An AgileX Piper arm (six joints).
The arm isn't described. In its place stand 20 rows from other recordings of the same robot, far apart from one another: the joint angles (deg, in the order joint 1, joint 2, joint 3, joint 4, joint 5, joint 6), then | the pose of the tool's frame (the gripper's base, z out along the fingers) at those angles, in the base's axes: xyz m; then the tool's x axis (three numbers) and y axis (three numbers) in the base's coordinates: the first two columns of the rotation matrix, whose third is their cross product.
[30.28, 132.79, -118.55, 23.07, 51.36, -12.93] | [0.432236 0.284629 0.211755 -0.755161 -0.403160 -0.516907 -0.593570 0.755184 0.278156]
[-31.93, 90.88, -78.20, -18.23, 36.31, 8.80] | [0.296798 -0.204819 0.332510 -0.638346 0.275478 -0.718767 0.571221 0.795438 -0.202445]
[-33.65, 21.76, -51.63, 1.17, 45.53, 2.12] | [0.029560 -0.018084 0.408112 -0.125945 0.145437 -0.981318 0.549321 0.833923 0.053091]
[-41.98, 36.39, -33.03, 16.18, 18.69, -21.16] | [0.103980 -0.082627 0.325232 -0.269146 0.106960 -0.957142 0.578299 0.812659 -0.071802]
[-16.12, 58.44, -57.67, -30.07, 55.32, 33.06] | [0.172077 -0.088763 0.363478 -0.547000 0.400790 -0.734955 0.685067 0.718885 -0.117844]
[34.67, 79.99, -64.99, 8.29, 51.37, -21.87] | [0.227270 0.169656 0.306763 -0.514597 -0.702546 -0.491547 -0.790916 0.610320 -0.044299]
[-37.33, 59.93, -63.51, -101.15, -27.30, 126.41] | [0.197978 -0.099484 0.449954 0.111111 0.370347 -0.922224 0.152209 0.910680 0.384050]
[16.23, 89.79, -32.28, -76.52, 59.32, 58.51] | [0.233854 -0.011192 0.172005 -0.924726 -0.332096 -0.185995 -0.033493 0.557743 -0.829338]
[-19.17, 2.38, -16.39, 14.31, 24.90, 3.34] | [0.040417 -0.004025 0.267539 -0.017864 0.302929 -0.952846 0.243606 0.925598 0.289699]
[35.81, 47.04, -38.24, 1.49, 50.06, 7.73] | [0.113388 0.084045 0.287819 -0.737144 -0.345641 -0.580646 -0.488795 0.866057 0.104999]
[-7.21, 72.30, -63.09, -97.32, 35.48, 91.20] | [0.268248 -0.086740 0.408542 -0.074280 -0.101952 -0.992012 0.669782 0.731898 -0.125371]
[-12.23, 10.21, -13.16, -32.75, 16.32, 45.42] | [0.059310 -0.027010 0.258275 -0.012599 0.242815 -0.969991 0.370745 0.902059 0.220994]
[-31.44, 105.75, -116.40, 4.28, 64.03, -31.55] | [0.352758 -0.208506 0.405301 -0.792457 -0.094450 -0.602570 0.103652 0.952712 -0.285649]
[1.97, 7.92, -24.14, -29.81, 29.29, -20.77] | [0.040115 -0.020765 0.304110 -0.209513 -0.720715 -0.660813 0.080934 0.660711 -0.746265]
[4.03, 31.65, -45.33, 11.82, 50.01, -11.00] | [0.086404 0.020404 0.359258 -0.496948 -0.092696 -0.862815 -0.233329 0.971936 0.029969]
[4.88, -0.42, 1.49, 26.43, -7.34, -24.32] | [0.055548 -0.000451 0.215214 0.180601 0.049036 -0.982333 -0.035301 0.998436 0.043349]
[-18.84, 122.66, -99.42, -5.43, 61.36, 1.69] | [0.420111 -0.151330 0.193125 -0.935831 0.302430 -0.180988 0.321179 0.943235 -0.084572]
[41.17, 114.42, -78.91, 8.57, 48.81, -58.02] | [0.291635 0.268594 0.167030 0.079337 -0.975822 -0.203660 -0.994467 -0.063368 -0.083779]
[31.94, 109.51, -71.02, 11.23, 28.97, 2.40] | [0.330227 0.215983 0.176262 -0.851940 -0.282109 -0.441148 -0.392371 0.901814 0.181042]
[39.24, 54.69, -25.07, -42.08, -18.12, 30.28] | [0.137300 0.136628 0.274340 -0.005323 -0.231325 -0.972862 -0.790994 0.596189 -0.137433]
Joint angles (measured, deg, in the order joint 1, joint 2, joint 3, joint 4, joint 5, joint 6), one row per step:
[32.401 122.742 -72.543 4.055 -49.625 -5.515]
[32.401 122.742 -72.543 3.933 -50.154 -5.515]
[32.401 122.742 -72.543 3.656 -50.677 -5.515]
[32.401 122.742 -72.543 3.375 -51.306 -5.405]
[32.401 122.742 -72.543 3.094 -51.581 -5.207]
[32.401 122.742 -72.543 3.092 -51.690 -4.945]
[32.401 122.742 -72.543 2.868 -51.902 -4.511]
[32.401 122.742 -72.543 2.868 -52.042 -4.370]
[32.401 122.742 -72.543 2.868 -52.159 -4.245]
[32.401 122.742 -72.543 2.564 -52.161 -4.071]
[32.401 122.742 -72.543 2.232 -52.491 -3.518]
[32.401 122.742 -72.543 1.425 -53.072 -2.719]
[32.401 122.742 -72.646 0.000 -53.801 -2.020]
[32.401 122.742 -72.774 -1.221 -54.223 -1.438]
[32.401 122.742 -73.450 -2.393 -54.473 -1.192]
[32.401 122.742 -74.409 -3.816 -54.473 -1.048]
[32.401 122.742 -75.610 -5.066 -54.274 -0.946]
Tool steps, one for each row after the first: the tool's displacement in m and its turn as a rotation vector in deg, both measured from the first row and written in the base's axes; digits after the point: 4 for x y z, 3 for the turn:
[-0.0001 0.0001 0.0008 0.188 -0.506 0.061]
[-0.0003 0.0003 0.0017 0.283 -1.064 0.233]
[-0.0006 0.0005 0.0027 0.524 -1.660 0.416]
[-0.0008 0.0008 0.0031 0.668 -1.906 0.625]
[-0.0008 0.0007 0.0033 0.948 -1.872 0.646]
[-0.0010 0.0010 0.0037 1.298 -1.924 0.842]
[-0.0010 0.0009 0.0039 1.489 -1.976 0.851]
[-0.0010 0.0009 0.0041 1.655 -2.015 0.859]
[-0.0012 0.0012 0.0041 1.629 -2.041 1.097]
[-0.0014 0.0016 0.0046 2.077 -2.172 1.385]
[-0.0021 0.0024 0.0055 2.584 -2.561 2.047]
[-0.0029 0.0039 0.0072 2.772 -3.419 3.167]
[-0.0036 0.0054 0.0085 2.836 -4.010 4.138]
[-0.0030 0.0075 0.0122 2.825 -5.078 5.035]
[-0.0021 0.0103 0.0169 2.578 -6.321 6.089]
[-0.0006 0.0132 0.0225 2.392 -7.577 6.985]

